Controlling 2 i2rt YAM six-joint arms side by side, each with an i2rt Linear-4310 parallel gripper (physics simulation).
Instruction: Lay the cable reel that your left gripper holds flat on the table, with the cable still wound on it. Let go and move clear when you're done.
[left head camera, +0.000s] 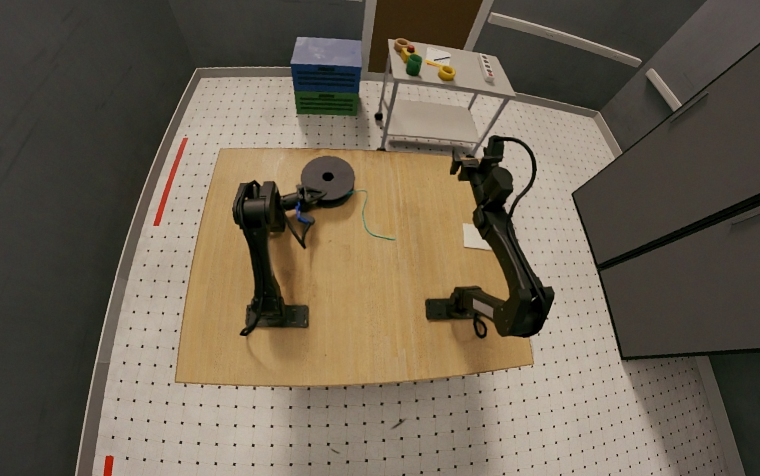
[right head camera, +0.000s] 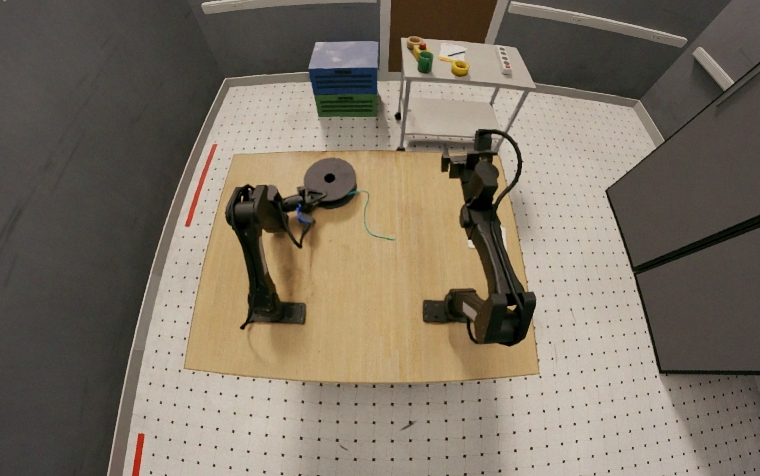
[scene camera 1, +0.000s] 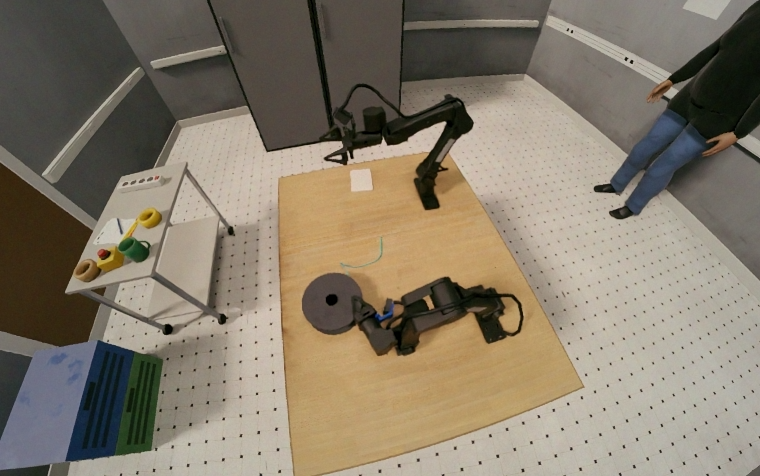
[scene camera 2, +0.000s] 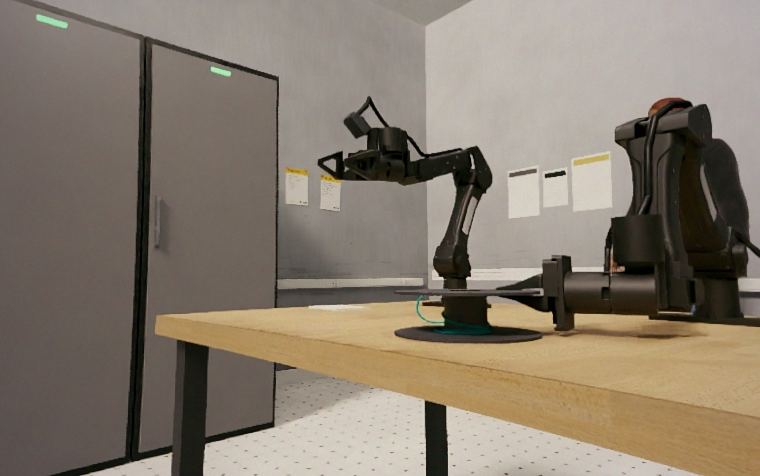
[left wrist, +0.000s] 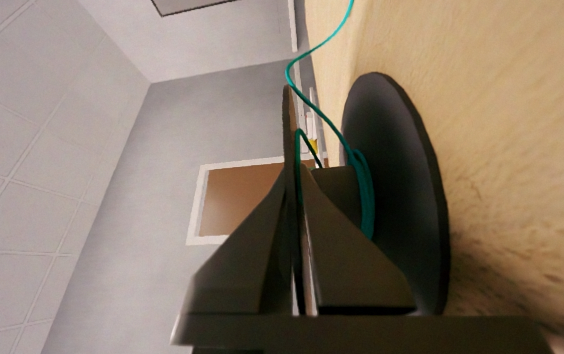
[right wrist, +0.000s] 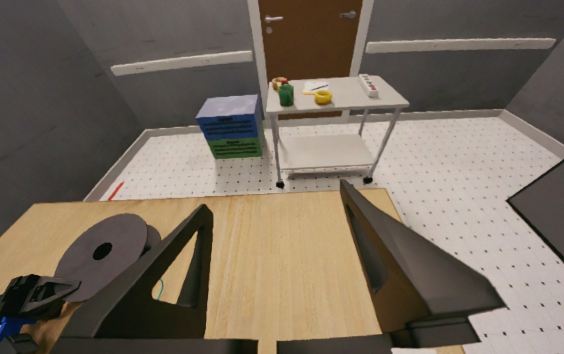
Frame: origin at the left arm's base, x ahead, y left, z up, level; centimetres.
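Where they show: left gripper, fingertip midpoint: (left head camera: 326, 192) (right head camera: 327, 194) (scene camera 1: 353, 296) (left wrist: 295, 171) (right wrist: 81, 285); right gripper, fingertip midpoint: (left head camera: 468, 147) (right head camera: 461, 143) (scene camera 1: 321, 148) (scene camera 2: 330, 162) (right wrist: 270, 197); left arm's base, link origin: (left head camera: 277, 316) (right head camera: 276, 312) (scene camera 1: 484, 313) (scene camera 2: 718, 322); right arm's base, link origin: (left head camera: 453, 309) (right head camera: 452, 311) (scene camera 1: 426, 193).
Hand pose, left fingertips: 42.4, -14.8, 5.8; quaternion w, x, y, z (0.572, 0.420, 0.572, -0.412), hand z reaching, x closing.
Observation:
Each offset is from my left fingertips to the top centre of the thing, as dx, dy, dz. "pt": to the spot under its first point. Level surfaces: height alone.
The dark grey cable reel @[+7.0, -0.3, +0.3] (left head camera: 338, 167) (right head camera: 341, 168) (scene camera 1: 316, 308) (left wrist: 400, 165) (right wrist: 122, 232) stands with its flanges level, its lower flange (scene camera 2: 521, 334) at or very near the table @[dz -5.8] (left head camera: 358, 313) (scene camera 2: 336, 336). Teal cable @[pt +9.8, +1.4, -4.8] (scene camera 2: 462, 329) (left wrist: 368, 200) is wound low round the hub; its loose end @[pt -5.7, -14.1, -5.8] (left head camera: 364, 215) (right head camera: 365, 215) (scene camera 1: 370, 262) curves over the tabletop. My left gripper (left head camera: 323, 193) (scene camera 1: 356, 303) (scene camera 2: 501, 291) (left wrist: 295, 171) is shut on the rim of the upper flange. My right gripper (scene camera 1: 325, 148) (right wrist: 270, 197) is open and empty, high above the table's far right part in the left head view.
A white sheet @[-13.9, -59.7, -5.3] (left head camera: 474, 236) (scene camera 1: 361, 179) lies on the table beneath the right arm. Beyond the table's far edge stand a white cart (left head camera: 448, 80) with small items and stacked blue and green crates (left head camera: 326, 78). A grey cabinet (scene camera 1: 274, 72) stands beyond the right arm.

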